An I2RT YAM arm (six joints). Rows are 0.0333 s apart.
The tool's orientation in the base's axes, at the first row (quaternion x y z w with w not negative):
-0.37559 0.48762 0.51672 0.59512
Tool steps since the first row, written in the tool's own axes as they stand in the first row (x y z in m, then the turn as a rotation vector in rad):
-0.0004 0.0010 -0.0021 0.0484 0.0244 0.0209
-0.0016 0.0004 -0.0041 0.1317 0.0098 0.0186
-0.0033 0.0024 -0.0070 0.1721 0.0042 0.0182
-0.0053 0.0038 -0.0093 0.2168 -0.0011 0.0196
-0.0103 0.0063 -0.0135 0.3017 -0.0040 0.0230
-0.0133 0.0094 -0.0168 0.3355 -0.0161 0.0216
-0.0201 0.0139 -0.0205 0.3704 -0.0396 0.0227
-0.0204 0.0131 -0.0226 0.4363 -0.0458 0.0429
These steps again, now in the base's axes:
-0.0014 -0.0019 -0.0001 -0.0204 0.0364 -0.0404
-0.0012 -0.0042 0.0006 -0.0073 0.0522 -0.1225
-0.0037 -0.0070 0.0016 -0.0023 0.0609 -0.1620
-0.0055 -0.0095 0.0031 0.0028 0.0724 -0.2053
-0.0087 -0.0142 0.0071 0.0055 0.0962 -0.2869
-0.0123 -0.0176 0.0093 0.0168 0.1010 -0.3206
-0.0174 -0.0219 0.0153 0.0397 0.1064 -0.3555
-0.0170 -0.0242 0.0150 0.0490 0.1409 -0.4148

